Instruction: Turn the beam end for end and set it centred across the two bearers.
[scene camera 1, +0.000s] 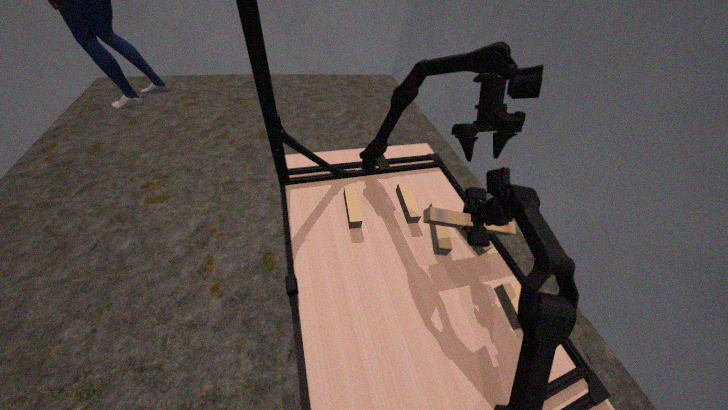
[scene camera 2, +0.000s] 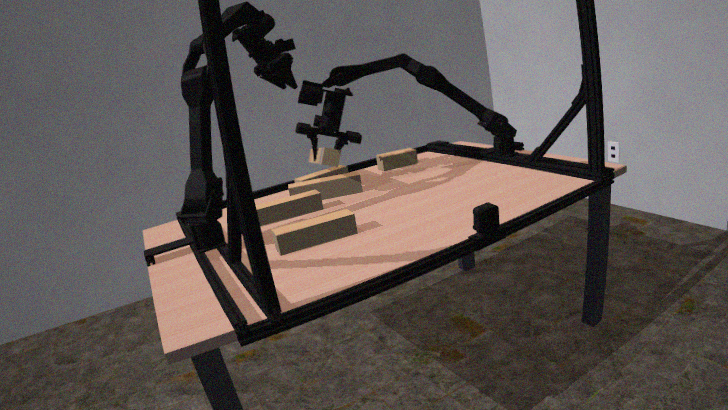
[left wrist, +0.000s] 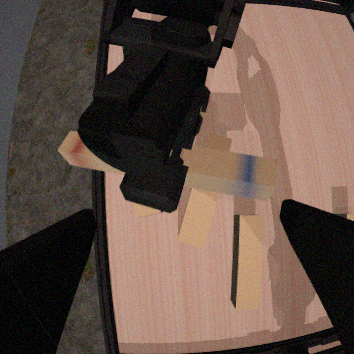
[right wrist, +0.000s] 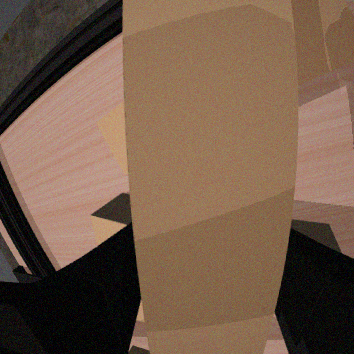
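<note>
The beam (scene camera 1: 448, 216) (scene camera 2: 330, 156) (left wrist: 227, 167) (right wrist: 210, 150) is a long pale wooden bar. It is held roughly level above the table, with a blue band towards its inner end and a reddish band at its outer end, past the table edge. My right gripper (scene camera 1: 478, 222) (scene camera 2: 326, 152) (right wrist: 201, 222) is shut on it. My left gripper (scene camera 1: 482, 156) (scene camera 2: 291, 87) (left wrist: 188, 214) is open and empty, higher up. Below the beam lie a wooden block (scene camera 1: 443, 241) (scene camera 2: 328, 188) (left wrist: 198, 222) and a partly hidden one (scene camera 2: 320, 174) (left wrist: 146, 210). I cannot tell which blocks are the bearers.
Other wooden blocks lie on the table: one (scene camera 1: 408, 203) (scene camera 2: 290, 207) (left wrist: 250, 262), one (scene camera 1: 353, 206) (scene camera 2: 316, 233) at the table's far end in scene camera 1, and one (scene camera 1: 509, 301) (scene camera 2: 397, 159) beside the right arm. A black frame (scene camera 1: 286, 229) (scene camera 2: 407, 264) edges the table.
</note>
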